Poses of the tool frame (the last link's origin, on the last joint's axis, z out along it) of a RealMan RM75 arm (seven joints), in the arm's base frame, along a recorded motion.
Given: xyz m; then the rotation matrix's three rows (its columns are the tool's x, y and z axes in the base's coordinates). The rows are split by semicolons.
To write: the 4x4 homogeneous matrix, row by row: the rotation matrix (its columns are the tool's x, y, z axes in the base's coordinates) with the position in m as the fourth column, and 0 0 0 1 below. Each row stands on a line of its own. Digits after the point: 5 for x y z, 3 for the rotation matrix.
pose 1, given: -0.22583 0.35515 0.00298; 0.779 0.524 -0.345; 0.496 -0.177 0.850; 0.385 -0.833 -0.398
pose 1, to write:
0.779 0.524 -0.345 -0.22583
0.496 -0.177 0.850 0.35515
0.385 -0.833 -0.398 0.00298
0 0 0 1

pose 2, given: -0.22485 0.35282 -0.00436; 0.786 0.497 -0.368; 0.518 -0.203 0.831; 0.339 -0.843 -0.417
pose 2, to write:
0.786 0.497 -0.368 -0.22485
0.518 -0.203 0.831 0.35282
0.339 -0.843 -0.417 -0.00436
0 0 0 1

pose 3, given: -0.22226 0.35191 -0.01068; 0.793 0.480 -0.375; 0.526 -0.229 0.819; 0.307 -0.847 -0.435
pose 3, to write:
0.793 0.480 -0.375 -0.22226
0.526 -0.229 0.819 0.35191
0.307 -0.847 -0.435 -0.01068
0 0 0 1

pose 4, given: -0.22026 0.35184 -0.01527; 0.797 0.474 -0.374; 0.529 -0.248 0.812; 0.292 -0.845 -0.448
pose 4, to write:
0.797 0.474 -0.374 -0.22026
0.529 -0.248 0.812 0.35184
0.292 -0.845 -0.448 -0.01527
0 0 0 1

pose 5, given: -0.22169 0.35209 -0.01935; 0.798 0.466 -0.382; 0.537 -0.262 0.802; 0.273 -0.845 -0.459
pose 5, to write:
0.798 0.466 -0.382 -0.22169
0.537 -0.262 0.802 0.35209
0.273 -0.845 -0.459 -0.01935
0 0 0 1

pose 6, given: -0.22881 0.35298 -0.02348; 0.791 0.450 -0.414; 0.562 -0.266 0.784; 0.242 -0.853 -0.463
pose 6, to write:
0.791 0.450 -0.414 -0.22881
0.562 -0.266 0.784 0.35298
0.242 -0.853 -0.463 -0.02348
0 0 0 1

